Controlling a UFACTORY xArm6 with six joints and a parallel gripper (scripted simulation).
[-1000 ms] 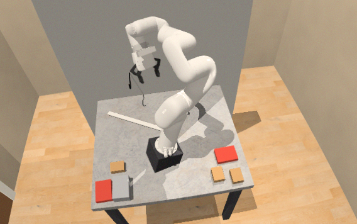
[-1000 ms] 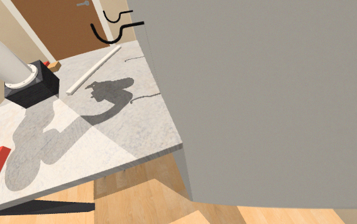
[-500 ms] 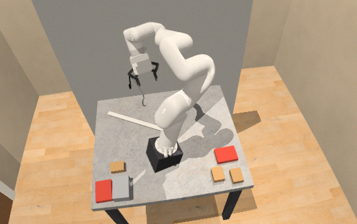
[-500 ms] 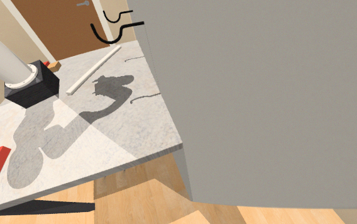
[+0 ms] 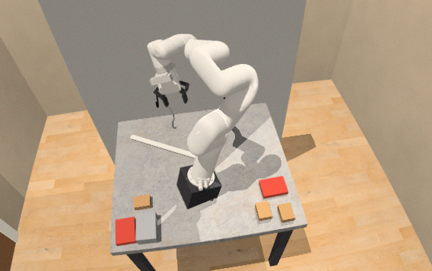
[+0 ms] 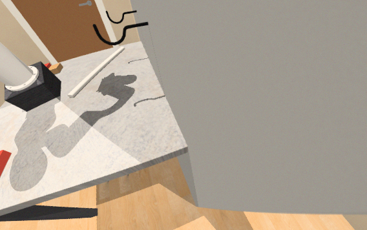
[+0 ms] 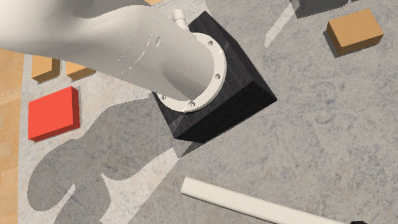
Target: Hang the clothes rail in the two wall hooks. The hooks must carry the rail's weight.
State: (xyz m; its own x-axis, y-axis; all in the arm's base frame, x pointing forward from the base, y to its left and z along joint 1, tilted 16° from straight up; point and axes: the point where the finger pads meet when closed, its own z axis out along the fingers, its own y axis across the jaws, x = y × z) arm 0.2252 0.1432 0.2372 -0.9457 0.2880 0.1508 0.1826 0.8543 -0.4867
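Right now my hand is 350 mm above the white clothes rail, 80 mm to the right of it and 20 mm short of it. Also, from my hand: grey block: 440 mm behind, 330 mm below, 190 mm to the left; then grey wall: 300 mm ahead, 70 mm above, 60 mm to the right.
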